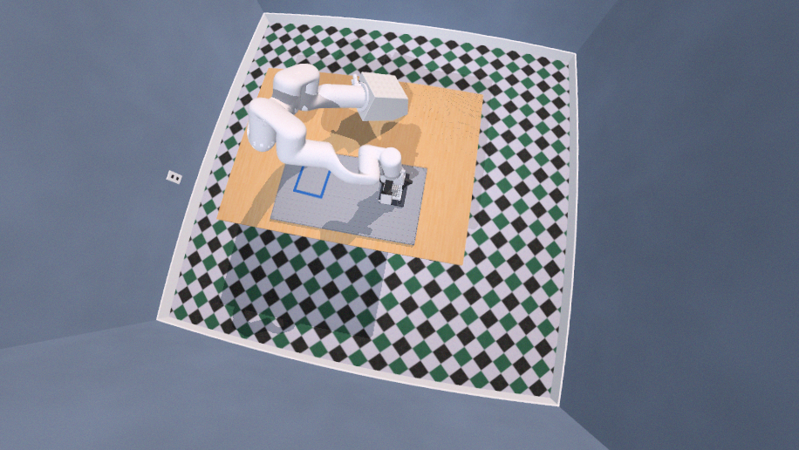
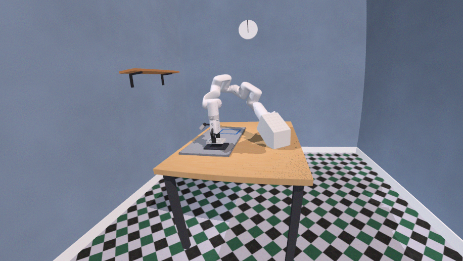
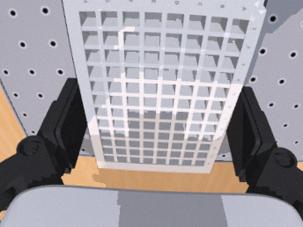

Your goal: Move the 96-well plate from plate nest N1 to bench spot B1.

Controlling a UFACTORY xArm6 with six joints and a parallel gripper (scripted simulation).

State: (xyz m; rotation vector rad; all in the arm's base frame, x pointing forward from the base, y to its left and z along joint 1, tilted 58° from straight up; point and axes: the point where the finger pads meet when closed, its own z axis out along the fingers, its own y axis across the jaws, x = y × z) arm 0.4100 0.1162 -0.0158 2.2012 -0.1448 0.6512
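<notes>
My hand is 50 mm above the dark plate nest N1. Round my hand: white 96-well plate (10 mm below).
</notes>
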